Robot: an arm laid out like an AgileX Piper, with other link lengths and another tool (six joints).
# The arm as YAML. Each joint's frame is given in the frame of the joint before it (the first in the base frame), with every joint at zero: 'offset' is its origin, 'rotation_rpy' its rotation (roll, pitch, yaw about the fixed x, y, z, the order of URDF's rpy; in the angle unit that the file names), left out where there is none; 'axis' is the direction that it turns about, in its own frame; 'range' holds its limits. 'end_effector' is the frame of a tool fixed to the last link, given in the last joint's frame.
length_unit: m
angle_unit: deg
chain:
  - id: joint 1
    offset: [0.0, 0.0, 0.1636]
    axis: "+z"
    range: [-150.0, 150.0]
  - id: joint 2
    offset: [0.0, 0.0, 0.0]
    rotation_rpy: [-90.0, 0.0, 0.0]
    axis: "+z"
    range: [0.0, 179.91]
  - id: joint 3
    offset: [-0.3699, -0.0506, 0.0]
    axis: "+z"
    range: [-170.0, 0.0]
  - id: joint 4
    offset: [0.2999, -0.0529, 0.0]
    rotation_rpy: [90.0, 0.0, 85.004]
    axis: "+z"
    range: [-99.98, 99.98]
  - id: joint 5
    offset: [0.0, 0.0, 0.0]
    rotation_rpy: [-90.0, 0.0, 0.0]
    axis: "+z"
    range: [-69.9, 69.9]
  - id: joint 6
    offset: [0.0, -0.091, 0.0]
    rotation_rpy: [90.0, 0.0, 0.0]
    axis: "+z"
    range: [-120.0, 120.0]
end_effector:
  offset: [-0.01, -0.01, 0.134]
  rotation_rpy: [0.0, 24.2, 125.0]
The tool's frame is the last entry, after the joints.
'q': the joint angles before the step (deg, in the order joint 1, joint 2, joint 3, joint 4, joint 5, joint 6). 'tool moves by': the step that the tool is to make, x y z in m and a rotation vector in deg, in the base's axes. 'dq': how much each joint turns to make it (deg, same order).
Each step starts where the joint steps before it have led.
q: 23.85, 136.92, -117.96, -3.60, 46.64, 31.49
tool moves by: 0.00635, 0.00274, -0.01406, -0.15, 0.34, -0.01
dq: 0.00, 2.28, -2.08, 0.01, 0.17, -0.01
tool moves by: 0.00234, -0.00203, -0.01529, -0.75, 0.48, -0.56
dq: 0.00, 1.47, -0.33, -0.99, -0.35, 0.95
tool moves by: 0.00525, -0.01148, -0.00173, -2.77, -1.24, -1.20
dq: 0.00, 0.33, -0.01, -4.50, -0.10, 2.75
